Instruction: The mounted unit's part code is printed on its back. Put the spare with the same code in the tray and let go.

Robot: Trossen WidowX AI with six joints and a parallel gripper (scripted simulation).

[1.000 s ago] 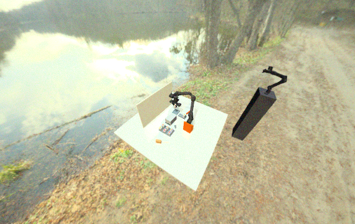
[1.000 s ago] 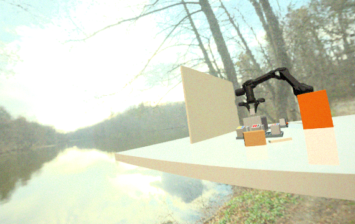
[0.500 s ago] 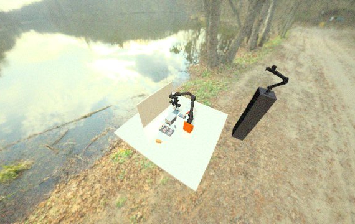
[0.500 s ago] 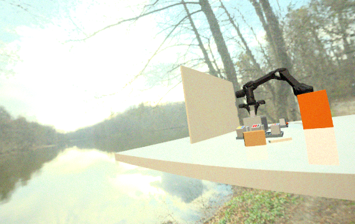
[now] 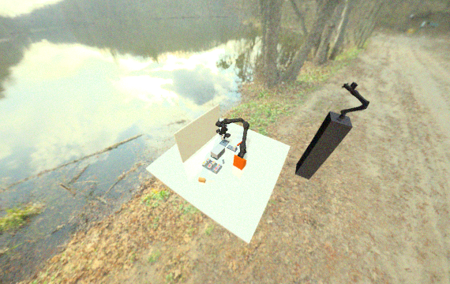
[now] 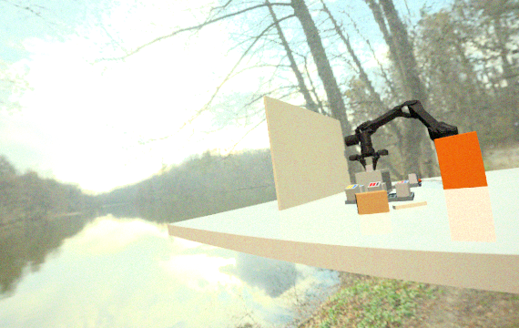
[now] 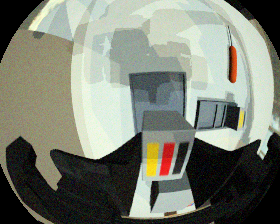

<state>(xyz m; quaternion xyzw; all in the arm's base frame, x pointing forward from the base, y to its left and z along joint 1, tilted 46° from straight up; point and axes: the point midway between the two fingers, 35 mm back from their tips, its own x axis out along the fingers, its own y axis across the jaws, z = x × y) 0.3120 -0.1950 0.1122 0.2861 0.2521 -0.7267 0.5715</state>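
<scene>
The grey-blue tray is 1 cm behind my gripper tip and 9 cm below it. The rest, counted from my gripper tip: grey mounted unit (3 cm behind, 21 cm to the left, 4 cm below); then thin stick (14 cm behind, 56 cm to the left, 9 cm below); then tan upright panel (21 cm ahead, 16 cm to the left, 13 cm above).
</scene>
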